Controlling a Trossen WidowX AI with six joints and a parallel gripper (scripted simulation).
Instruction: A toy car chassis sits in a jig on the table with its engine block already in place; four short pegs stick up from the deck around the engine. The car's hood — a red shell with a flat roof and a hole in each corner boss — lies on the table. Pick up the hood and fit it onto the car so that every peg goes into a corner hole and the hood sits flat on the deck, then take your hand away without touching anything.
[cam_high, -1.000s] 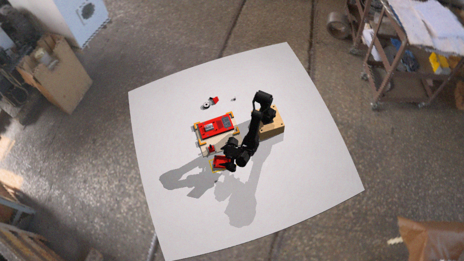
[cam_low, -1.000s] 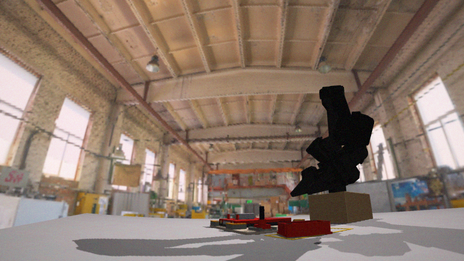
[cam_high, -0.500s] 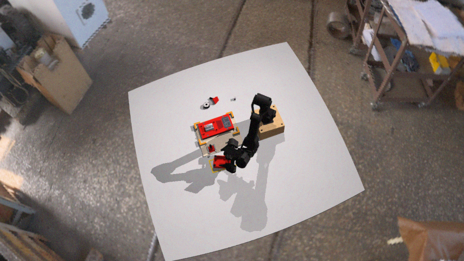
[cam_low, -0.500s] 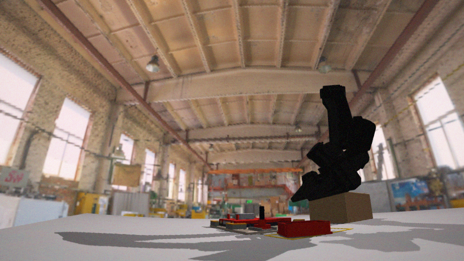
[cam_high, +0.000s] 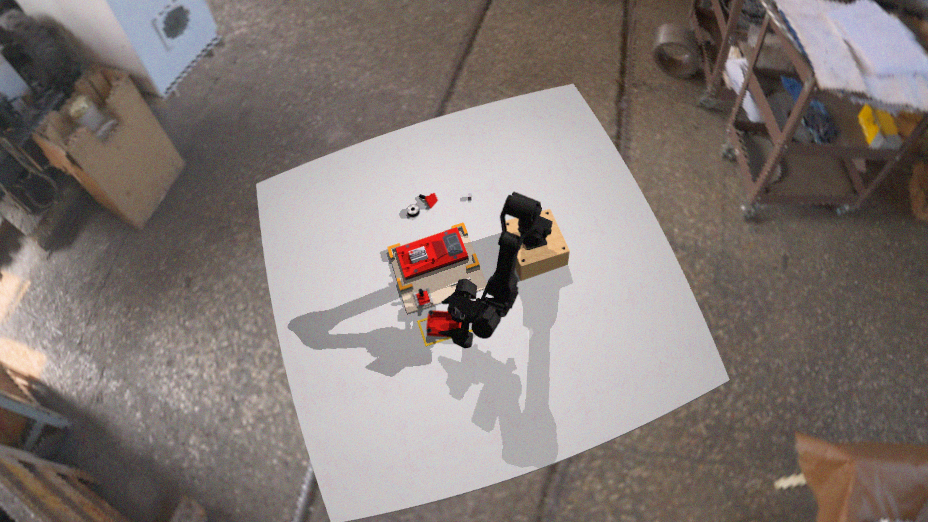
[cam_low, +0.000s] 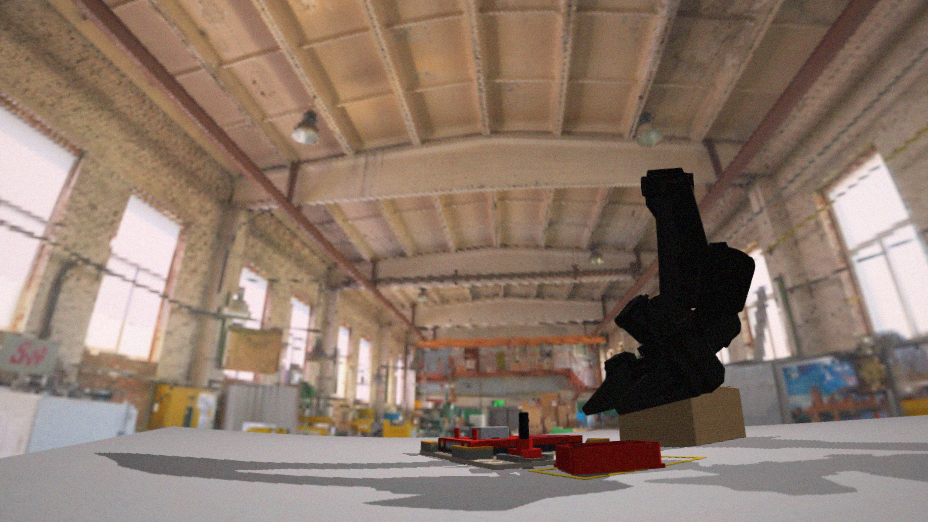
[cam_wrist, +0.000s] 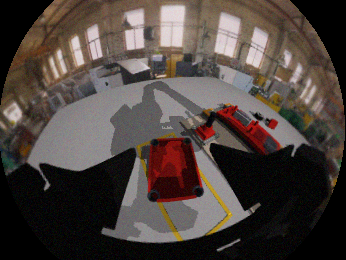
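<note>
Now: the red hood 50 mm below my gripper tip. The rest, counted from my gripper tip: wheel 400 mm to the right, 50 mm below, 30 mm behind; then grey engine block 230 mm to the right, 40 mm below.
</note>
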